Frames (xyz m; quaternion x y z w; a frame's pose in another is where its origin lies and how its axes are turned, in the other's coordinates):
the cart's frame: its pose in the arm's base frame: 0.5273 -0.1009 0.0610 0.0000 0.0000 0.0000 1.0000
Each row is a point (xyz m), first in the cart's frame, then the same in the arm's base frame.
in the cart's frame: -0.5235 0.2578 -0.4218
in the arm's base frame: 0.0038 0.1569 -0.3608
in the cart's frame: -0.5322 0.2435 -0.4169
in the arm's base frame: -0.0049 0.1426 -0.3559
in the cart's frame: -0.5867 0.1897 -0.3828
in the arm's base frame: -0.0594 0.0888 -0.3218
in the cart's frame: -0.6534 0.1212 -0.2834
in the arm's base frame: -0.1261 0.0203 -0.2224
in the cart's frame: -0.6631 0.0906 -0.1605
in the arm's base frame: -0.1358 -0.0103 -0.0995
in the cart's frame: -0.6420 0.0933 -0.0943
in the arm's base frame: -0.1147 -0.0076 -0.0333
